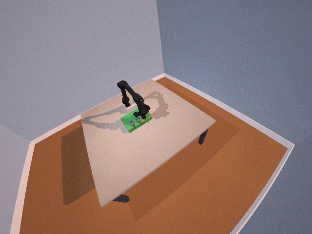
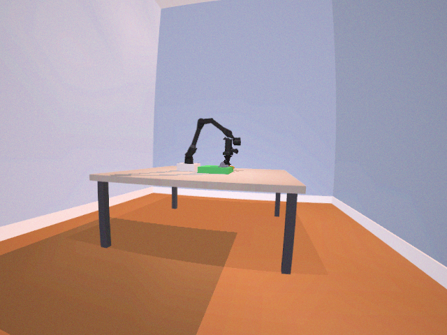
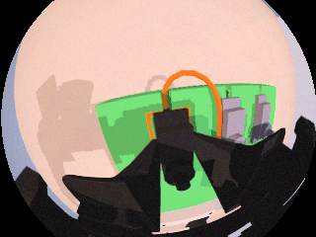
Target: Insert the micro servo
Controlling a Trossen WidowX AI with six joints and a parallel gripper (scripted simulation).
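My gripper tip is now 110 mm past the green deck, 90 mm to the left of it and 50 mm above it.
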